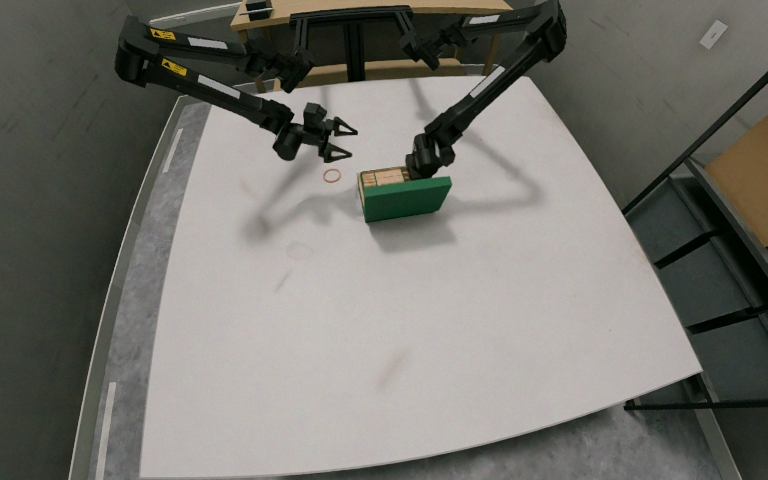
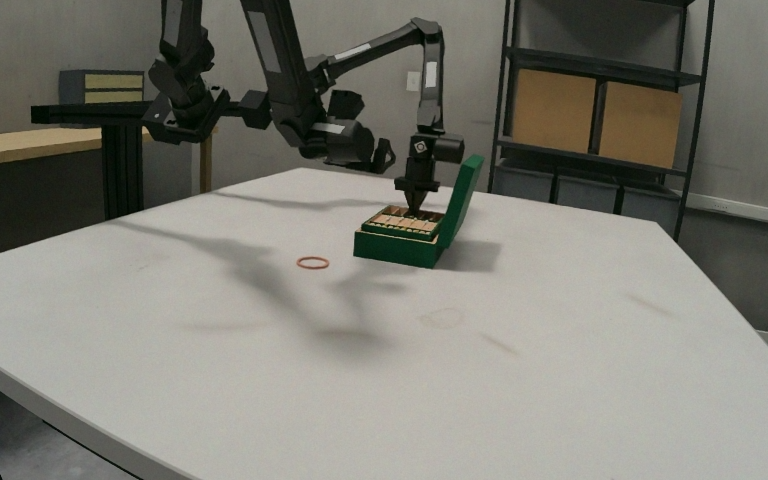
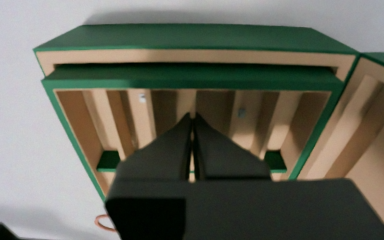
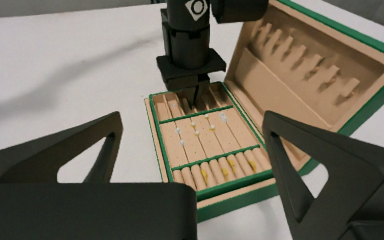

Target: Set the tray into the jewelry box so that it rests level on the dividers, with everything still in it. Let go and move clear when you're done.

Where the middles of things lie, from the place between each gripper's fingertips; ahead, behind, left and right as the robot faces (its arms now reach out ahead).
Now: left hand 20 mm short of the green jewelry box (image 2: 398,250), 70 mm to the left of it and 50 mm below it.
I see the green jewelry box 9 cm ahead of my right hand (image 1: 355,144), 12 cm to the left of it and 11 cm below it.
